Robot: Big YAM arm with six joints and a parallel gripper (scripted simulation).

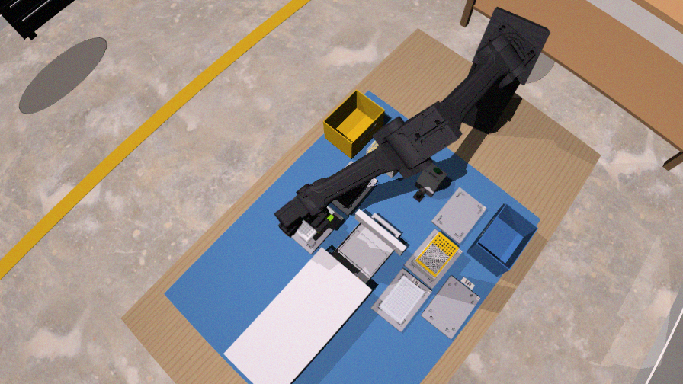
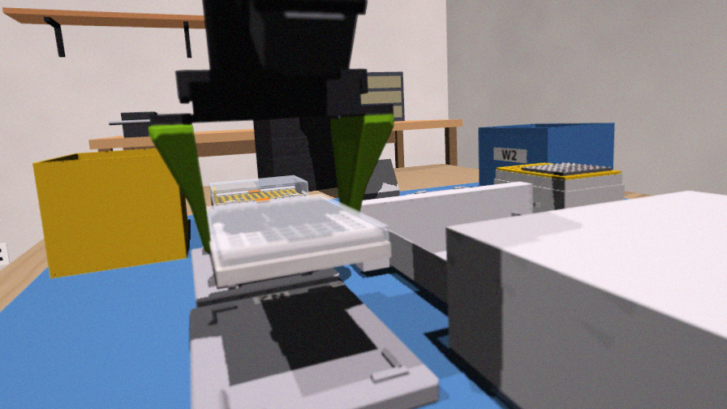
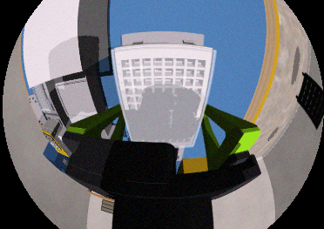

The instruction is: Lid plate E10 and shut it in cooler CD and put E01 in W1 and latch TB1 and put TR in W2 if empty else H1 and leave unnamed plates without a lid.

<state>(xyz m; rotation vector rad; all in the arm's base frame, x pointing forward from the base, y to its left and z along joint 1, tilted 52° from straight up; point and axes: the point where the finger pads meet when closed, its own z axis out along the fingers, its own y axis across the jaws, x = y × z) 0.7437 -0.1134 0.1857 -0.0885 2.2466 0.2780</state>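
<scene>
Now: hand 18 cm to the right of the cooler drawer, 6 cm above it and 4 cm past it. The rest, counted from my hand: white assay plate: right at my hand; then nest N2: 8 cm below; then clear lid: 1 cm above.
</scene>
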